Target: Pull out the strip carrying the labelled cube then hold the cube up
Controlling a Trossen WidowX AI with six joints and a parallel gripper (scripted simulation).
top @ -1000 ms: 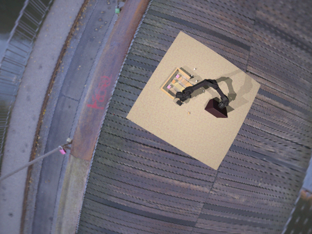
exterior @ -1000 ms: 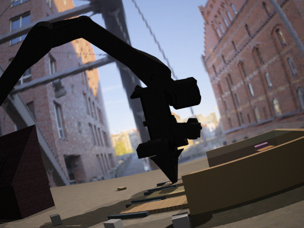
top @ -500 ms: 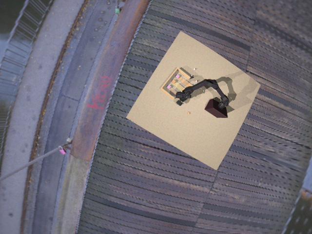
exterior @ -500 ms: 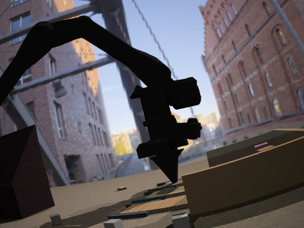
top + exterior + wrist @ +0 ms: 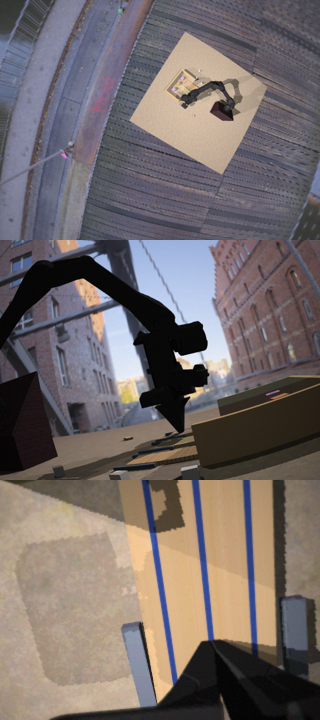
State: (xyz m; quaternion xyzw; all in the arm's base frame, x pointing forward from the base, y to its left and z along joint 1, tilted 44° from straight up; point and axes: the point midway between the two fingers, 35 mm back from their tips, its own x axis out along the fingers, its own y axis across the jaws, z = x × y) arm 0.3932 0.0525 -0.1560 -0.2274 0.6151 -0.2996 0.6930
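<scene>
My gripper tip is 100 mm short of the strip and 10 mm to the left of it.
</scene>
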